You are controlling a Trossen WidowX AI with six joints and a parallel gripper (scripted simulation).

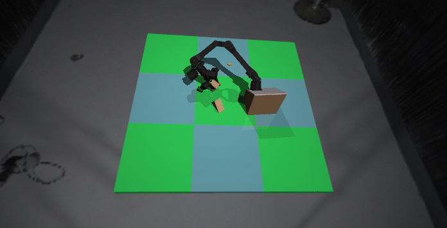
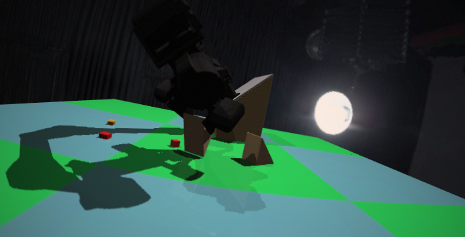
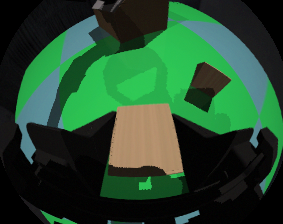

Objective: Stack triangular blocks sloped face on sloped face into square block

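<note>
Now: gripper tip 5 cm to the left of the red cube, 5 cm above it and 3 cm past it.
</note>
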